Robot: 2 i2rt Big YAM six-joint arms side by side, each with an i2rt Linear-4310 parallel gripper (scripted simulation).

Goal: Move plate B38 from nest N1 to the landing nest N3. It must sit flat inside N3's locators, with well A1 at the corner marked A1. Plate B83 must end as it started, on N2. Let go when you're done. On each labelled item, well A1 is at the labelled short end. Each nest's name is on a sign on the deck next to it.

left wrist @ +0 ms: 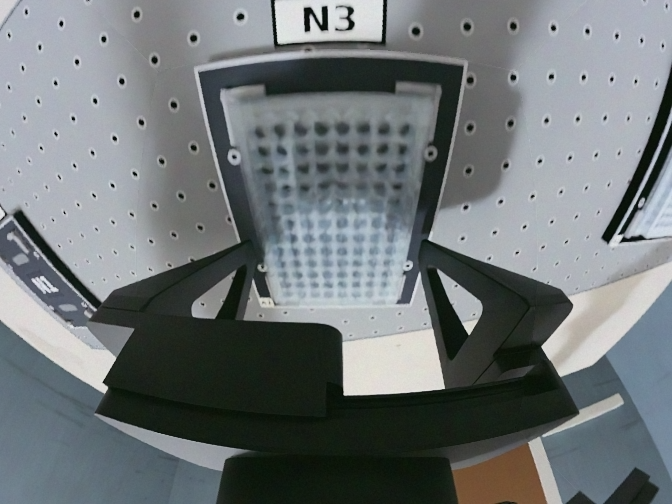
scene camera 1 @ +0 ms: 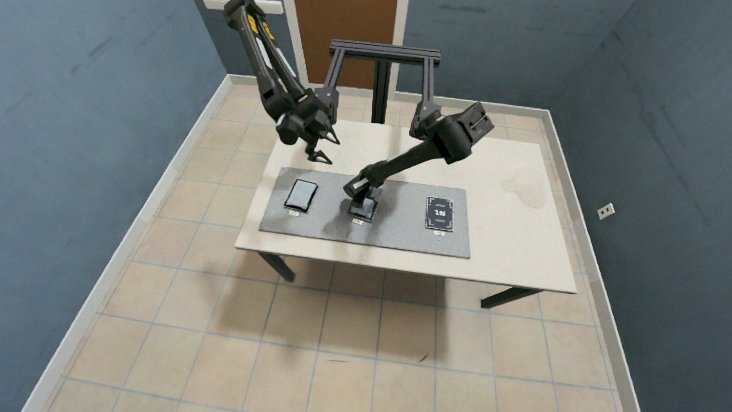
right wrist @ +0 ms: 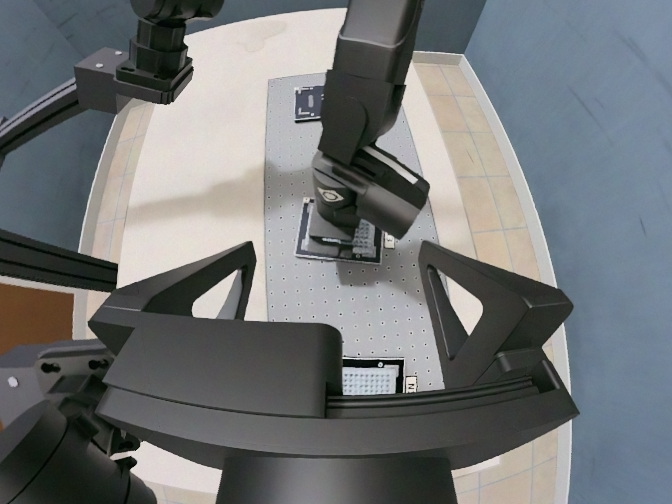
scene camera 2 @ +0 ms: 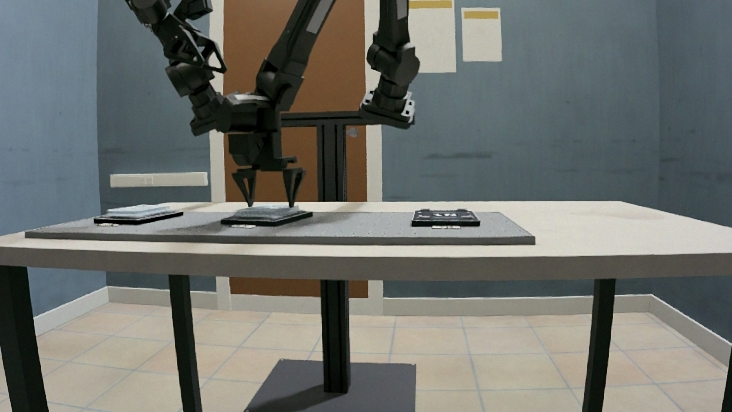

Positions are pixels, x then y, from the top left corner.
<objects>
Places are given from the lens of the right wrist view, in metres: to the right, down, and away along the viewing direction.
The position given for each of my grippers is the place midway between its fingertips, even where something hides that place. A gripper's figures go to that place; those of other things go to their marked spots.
my right gripper (right wrist: 337, 249): 0.00, 0.00, 0.13
clear plate (right wrist: 368, 376): 0.05, 0.22, 0.38
nest N3 (right wrist: 305, 215): -0.06, -0.07, 0.46
nest N1 (right wrist: 301, 101): -0.09, -0.37, 0.54
The marked spots on the nest N1 and the nest N3 are 0.31 m apart.
</objects>
